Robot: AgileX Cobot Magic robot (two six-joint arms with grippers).
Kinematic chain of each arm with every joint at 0, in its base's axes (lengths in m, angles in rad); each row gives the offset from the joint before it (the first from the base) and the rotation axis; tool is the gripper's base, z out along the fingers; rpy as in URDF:
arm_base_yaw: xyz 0 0 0.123 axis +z
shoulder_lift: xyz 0 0 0 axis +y
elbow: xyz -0.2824 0 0.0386 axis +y
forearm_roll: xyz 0.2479 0 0.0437 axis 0.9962 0 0.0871
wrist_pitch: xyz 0 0 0 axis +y
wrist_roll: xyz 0.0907 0 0.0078 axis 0.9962 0 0.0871
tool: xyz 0 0 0 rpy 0 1.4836 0
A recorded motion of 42 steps. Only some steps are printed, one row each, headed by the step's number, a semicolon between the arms.
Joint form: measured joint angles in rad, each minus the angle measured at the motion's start. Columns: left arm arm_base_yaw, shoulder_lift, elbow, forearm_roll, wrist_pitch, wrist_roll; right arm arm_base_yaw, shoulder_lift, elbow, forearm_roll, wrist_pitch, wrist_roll.
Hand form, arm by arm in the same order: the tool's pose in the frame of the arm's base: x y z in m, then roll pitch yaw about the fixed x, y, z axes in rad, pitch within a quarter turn. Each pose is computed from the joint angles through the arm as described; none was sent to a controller.
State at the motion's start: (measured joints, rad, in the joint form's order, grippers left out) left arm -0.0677 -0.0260 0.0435 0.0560 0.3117 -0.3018; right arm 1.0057 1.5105 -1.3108 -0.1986 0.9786 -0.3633
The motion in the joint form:
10: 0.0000 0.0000 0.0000 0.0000 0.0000 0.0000; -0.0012 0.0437 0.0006 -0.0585 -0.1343 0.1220
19: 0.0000 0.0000 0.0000 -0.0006 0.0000 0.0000; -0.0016 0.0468 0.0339 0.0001 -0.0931 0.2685
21: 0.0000 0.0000 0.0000 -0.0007 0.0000 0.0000; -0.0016 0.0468 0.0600 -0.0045 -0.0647 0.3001
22: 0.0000 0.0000 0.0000 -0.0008 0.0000 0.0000; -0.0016 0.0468 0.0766 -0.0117 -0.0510 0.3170
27: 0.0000 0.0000 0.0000 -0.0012 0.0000 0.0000; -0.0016 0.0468 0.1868 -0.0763 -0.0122 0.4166
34: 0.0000 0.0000 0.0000 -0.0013 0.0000 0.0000; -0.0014 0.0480 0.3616 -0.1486 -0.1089 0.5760
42: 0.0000 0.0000 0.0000 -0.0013 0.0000 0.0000; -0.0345 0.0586 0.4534 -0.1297 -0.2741 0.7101
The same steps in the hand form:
10: 0.0537 -0.0021 0.1717 -2.3654 1.2290 -2.3856; 0.1940 0.2729 0.3140 -2.7191 0.4587 -1.6807
19: 0.0536 -0.0021 0.1717 -2.3641 1.2286 -2.3845; 0.1880 0.2695 0.3004 -2.8754 0.4555 -1.8934
21: 0.0536 -0.0021 0.1717 -2.3639 1.2285 -2.3843; 0.1857 0.2648 0.2917 -2.8966 0.4096 -1.9347
22: 0.0536 -0.0021 0.1717 -2.3637 1.2284 -2.3841; 0.1847 0.2618 0.2865 -2.9016 0.3827 -1.9528
27: 0.0536 -0.0021 0.1717 -2.3629 1.2281 -2.3834; 0.1794 0.2440 0.2561 -2.8886 0.2513 -2.0312
34: 0.0536 -0.0021 0.1717 -2.3627 1.2280 -2.3832; 0.1711 0.2249 0.2138 -2.8752 0.2051 -2.1209
42: 0.0536 -0.0021 0.1717 -2.3627 1.2280 -2.3832; 0.1725 0.2187 0.1908 -2.9572 0.2870 -2.2651

